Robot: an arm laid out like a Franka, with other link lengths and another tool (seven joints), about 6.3 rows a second.
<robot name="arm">
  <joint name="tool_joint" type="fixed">
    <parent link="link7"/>
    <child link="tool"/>
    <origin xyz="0.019 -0.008 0.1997" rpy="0 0.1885 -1.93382"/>
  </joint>
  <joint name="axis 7" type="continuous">
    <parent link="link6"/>
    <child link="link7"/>
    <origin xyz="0.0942 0 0" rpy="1.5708 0 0"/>
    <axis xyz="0 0 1"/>
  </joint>
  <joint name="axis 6" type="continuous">
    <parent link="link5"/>
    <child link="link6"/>
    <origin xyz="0 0 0" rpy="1.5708 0 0"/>
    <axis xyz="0 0 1"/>
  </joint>
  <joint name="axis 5" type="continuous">
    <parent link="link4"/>
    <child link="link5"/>
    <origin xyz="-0.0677 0.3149 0" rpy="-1.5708 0 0"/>
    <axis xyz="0 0 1"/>
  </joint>
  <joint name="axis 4" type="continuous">
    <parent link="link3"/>
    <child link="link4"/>
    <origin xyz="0.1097 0 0" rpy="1.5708 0 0"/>
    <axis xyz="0 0 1"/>
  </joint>
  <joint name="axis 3" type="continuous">
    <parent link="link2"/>
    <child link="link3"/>
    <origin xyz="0 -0.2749 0" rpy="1.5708 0 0"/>
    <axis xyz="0 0 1"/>
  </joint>
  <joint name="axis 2" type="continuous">
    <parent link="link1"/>
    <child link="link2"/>
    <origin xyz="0 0 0" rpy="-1.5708 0 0"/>
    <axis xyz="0 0 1"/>
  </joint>
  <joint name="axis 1" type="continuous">
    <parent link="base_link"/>
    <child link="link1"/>
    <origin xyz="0 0 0.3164"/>
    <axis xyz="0 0 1"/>
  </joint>
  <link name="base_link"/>
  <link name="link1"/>
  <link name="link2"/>
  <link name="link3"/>
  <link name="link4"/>
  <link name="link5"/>
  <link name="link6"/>
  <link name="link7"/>
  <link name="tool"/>
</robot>
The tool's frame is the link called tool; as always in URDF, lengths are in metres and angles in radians. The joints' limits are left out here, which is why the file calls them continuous.
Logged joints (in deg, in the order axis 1, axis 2, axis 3, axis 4, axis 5, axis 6, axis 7), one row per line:
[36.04 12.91 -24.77 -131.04 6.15 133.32 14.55]
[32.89 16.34 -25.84 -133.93 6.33 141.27 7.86]
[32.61 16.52 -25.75 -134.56 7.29 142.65 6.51]
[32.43 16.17 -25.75 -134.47 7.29 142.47 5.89]
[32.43 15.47 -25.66 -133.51 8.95 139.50 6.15]
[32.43 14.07 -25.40 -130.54 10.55 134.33 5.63]
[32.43 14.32 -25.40 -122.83 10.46 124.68 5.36]
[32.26 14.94 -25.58 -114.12 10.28 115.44 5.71]
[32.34 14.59 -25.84 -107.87 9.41 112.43 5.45]
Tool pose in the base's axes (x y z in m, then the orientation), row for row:
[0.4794 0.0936 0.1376 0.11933 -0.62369 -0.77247 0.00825]
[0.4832 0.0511 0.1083 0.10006 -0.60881 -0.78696 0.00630]
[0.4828 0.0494 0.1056 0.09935 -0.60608 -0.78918 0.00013]
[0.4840 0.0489 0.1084 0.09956 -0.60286 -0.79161 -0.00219]
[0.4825 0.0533 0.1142 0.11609 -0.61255 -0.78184 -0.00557]
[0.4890 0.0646 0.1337 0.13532 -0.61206 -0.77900 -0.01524]
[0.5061 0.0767 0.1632 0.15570 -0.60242 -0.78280 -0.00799]
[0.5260 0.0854 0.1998 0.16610 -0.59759 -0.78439 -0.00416]
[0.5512 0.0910 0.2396 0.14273 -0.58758 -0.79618 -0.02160]
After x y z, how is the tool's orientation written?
As a quaternion, w x y z.
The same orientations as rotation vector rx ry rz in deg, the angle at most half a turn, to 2 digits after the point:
[-104.46 -129.38 1.38]
[-103.11 -133.28 1.07]
[-102.69 -133.71 0.02]
[-102.13 -134.11 -0.37]
[-102.79 -131.19 -0.93]
[-101.58 -129.29 -2.53]
[-98.85 -128.45 -1.31]
[-97.49 -127.97 -0.68]
[-97.12 -131.59 -3.57]

